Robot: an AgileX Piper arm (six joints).
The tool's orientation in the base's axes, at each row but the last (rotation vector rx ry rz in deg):
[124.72, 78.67, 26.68]
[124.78, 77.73, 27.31]
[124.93, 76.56, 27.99]
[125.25, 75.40, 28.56]
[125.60, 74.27, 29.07]
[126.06, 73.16, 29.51]
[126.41, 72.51, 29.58]
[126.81, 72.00, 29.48]
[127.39, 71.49, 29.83]
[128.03, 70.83, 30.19]
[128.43, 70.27, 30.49]
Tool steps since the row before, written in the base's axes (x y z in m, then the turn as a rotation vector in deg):
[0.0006, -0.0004, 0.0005, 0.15, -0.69, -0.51]
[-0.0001, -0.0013, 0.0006, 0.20, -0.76, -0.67]
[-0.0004, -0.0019, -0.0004, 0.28, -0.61, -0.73]
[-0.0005, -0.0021, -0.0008, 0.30, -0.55, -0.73]
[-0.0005, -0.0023, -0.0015, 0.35, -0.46, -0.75]
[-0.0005, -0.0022, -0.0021, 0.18, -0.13, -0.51]
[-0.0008, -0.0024, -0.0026, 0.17, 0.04, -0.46]
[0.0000, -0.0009, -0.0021, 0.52, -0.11, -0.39]
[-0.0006, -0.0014, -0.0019, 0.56, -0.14, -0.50]
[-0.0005, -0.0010, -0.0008, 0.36, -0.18, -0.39]
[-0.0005, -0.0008, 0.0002, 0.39, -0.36, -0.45]
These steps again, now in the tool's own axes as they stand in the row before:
[-0.0001, 0.0009, 0.0000, -0.57, 0.05, 0.66]
[-0.0012, 0.0008, -0.0002, -0.61, 0.01, 0.83]
[-0.0019, 0.0002, 0.0006, -0.44, -0.02, 0.89]
[-0.0021, 0.0000, 0.0009, -0.38, -0.03, 0.88]
[-0.0023, -0.0004, 0.0015, -0.28, -0.04, 0.90]
[-0.0023, -0.0007, 0.0019, -0.06, -0.14, 0.53]
[-0.0026, -0.0012, 0.0022, 0.09, -0.19, 0.45]
[-0.0009, -0.0009, 0.0019, 0.14, 0.15, 0.63]
[-0.0016, -0.0010, 0.0015, 0.12, 0.12, 0.74]
[-0.0012, -0.0004, 0.0006, 0.00, 0.08, 0.56]
[-0.0009, 0.0002, -0.0002, -0.15, 0.14, 0.67]

